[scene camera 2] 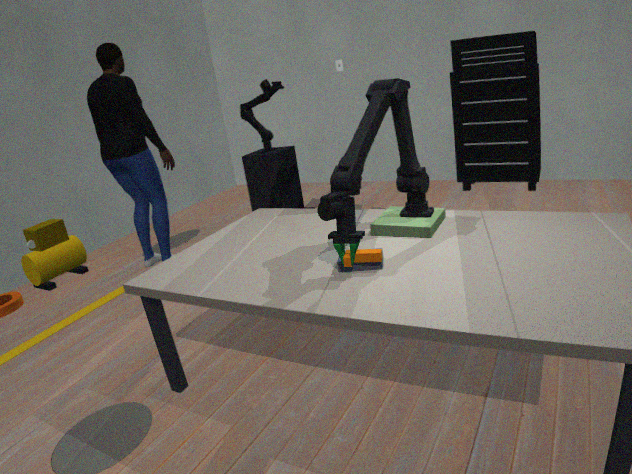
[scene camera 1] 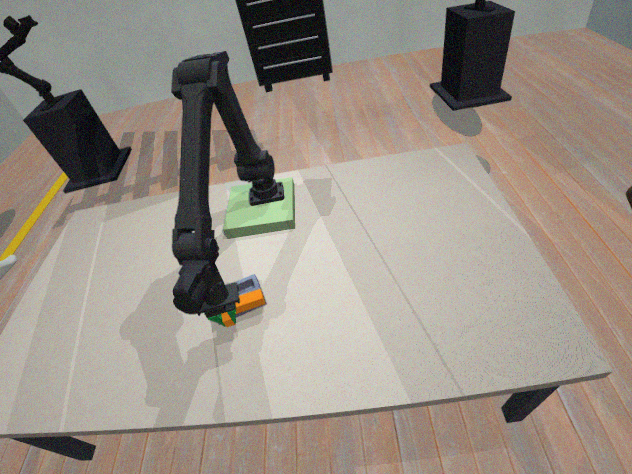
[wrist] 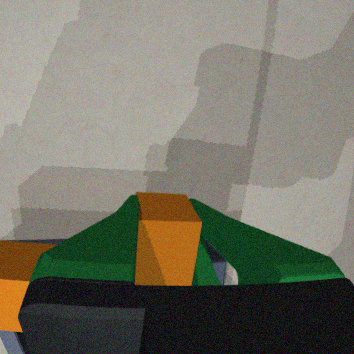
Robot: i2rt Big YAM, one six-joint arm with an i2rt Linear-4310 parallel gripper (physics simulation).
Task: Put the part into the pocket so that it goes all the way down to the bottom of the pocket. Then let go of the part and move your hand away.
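Places are measured from the arm's base along level axes (x ahead, y left, z up), in millimetres.
Pixels of known places: gripper, fingertip midpoint: point(scene camera 2: 348, 265) point(scene camera 1: 230, 323) point(wrist: 161, 208); arm's base, link origin: point(scene camera 2: 417, 213) point(scene camera 1: 267, 195).
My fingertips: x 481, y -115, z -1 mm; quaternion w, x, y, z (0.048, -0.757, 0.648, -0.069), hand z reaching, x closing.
Observation:
Ahead of a thing's pixels: the offset from my fingertips to its top centre. "*": to the spot under its first point. Level surfaces: height alone.
The orange part {30 mm back, 39 mm left, 28 mm up} point(scene camera 1: 250, 301) point(scene camera 2: 368, 255) point(wrist: 167, 250) has a long bar and a raised end piece. My gripper point(scene camera 1: 226, 317) point(scene camera 2: 346, 255) point(wrist: 161, 208), with green fingers, is shut on that end piece. The blue-grey block {* 122 mm back, 70 mm left, 4 mm down} point(scene camera 1: 256, 280) point(scene camera 2: 376, 265) point(wrist: 12, 343) holds the pocket {* 128 mm back, 37 mm left, 19 mm down} point(scene camera 1: 246, 284), whose dark opening shows behind the bar in scene camera 1. The bar lies over the block's front side, not down inside the pocket. Whether it touches the block's top cannot be told. The gripper hides the block's left portion and much of the pocket.
The arm's base stands on a green slab point(scene camera 1: 239, 220) point(scene camera 2: 400, 229) behind the block, on the pale table {39 mm down} point(scene camera 1: 357, 326) point(scene camera 2: 408, 295). A person point(scene camera 2: 119, 117), a dark drawer cabinet point(scene camera 1: 290, 43) point(scene camera 2: 497, 109) and another arm on a pedestal point(scene camera 1: 76, 137) point(scene camera 2: 273, 176) stand beyond the table.

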